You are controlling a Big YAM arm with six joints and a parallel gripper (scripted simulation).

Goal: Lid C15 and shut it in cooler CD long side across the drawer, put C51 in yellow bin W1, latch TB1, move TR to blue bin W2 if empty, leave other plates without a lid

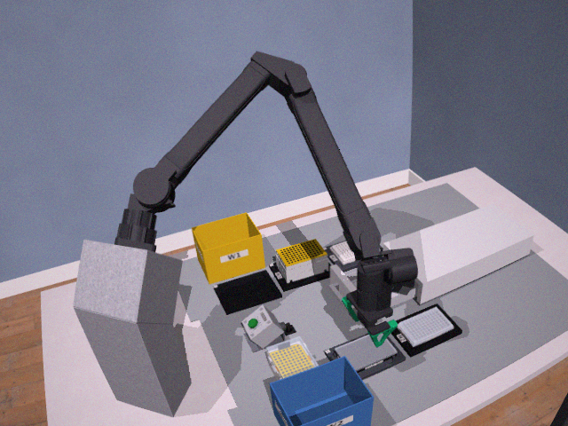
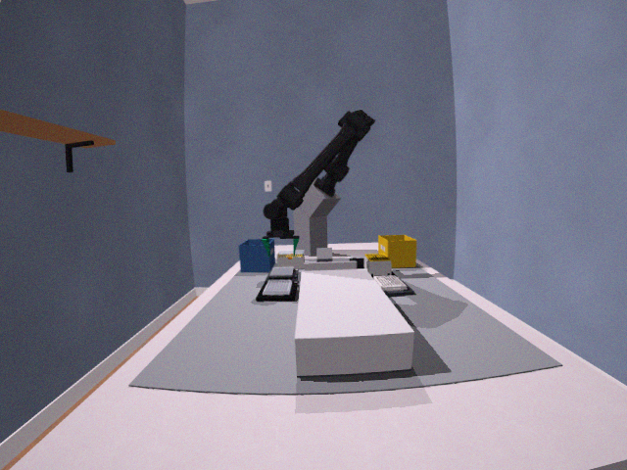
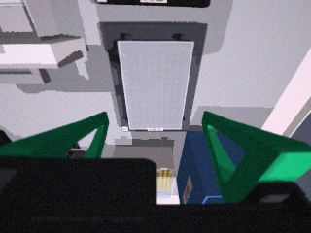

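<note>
Right now the clear plate lid is 7 cm below my hand. Also, from my hand: blue bin W2 (17 cm to the right, 15 cm behind, 6 cm below); black plate (8 cm below); tip box TB1 (18 cm behind, 5 cm below, 2 cm to the right).
</note>
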